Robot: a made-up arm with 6 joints.
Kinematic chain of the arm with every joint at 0, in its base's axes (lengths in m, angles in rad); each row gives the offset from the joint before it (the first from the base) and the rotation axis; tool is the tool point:
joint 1: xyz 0 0 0.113 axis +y
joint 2: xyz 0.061 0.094 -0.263 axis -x
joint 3: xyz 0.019 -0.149 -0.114 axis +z
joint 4: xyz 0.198 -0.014 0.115 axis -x
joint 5: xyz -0.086 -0.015 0 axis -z
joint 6: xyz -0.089 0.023 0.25 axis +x
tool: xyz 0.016 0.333 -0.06
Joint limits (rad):
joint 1: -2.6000..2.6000
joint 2: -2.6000..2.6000
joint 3: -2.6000..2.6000
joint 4: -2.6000..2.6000
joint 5: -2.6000..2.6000
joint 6: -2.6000..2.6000
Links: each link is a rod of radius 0.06 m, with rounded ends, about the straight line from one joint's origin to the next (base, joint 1, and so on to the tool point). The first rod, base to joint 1, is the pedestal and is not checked.
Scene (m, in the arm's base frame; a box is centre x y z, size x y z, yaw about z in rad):
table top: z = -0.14
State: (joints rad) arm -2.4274 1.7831 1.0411 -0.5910 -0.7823 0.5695
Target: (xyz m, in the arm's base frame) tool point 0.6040 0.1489 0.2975
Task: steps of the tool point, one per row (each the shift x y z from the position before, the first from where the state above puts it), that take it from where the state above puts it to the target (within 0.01 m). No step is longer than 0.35 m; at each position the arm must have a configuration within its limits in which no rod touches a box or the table.
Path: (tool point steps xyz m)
1: 0.2900 0.0070 0.1003
2: 0.2444 -0.1629 0.0482
3: 0.1071 -0.2637 -0.0155

